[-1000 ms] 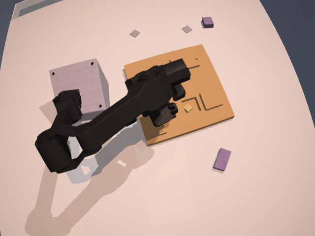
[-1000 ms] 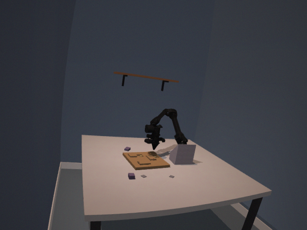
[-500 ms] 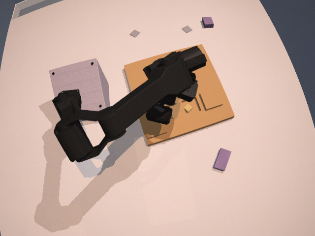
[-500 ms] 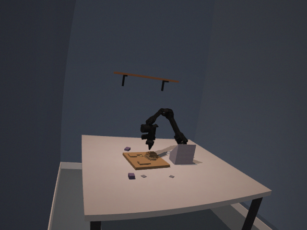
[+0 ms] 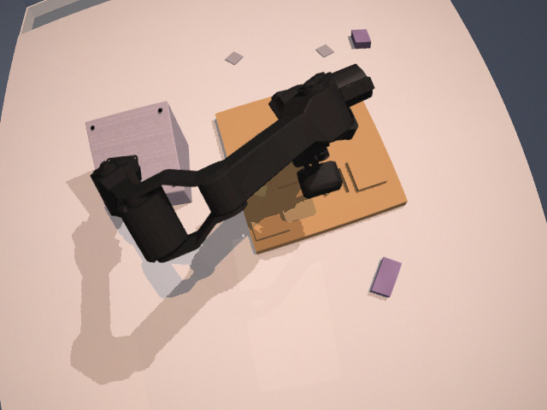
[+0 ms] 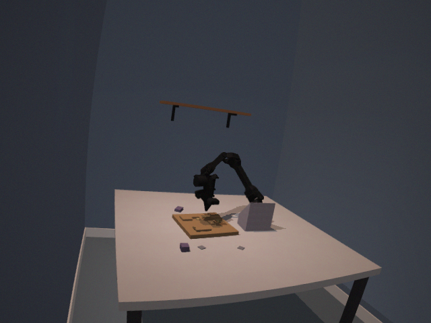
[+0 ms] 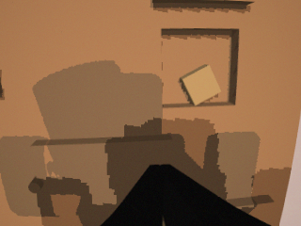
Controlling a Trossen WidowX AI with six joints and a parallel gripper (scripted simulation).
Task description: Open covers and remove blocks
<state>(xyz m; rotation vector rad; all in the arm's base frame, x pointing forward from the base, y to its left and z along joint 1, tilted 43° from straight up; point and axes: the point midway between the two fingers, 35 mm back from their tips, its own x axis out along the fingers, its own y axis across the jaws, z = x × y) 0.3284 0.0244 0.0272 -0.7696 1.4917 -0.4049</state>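
My gripper tip is now 6 cm above the orange puzzle board, 3 cm to the right of it and 1 cm short of it. Round my gripper tip: flat purple block (20 cm to the right, 13 cm ahead, 7 cm below).
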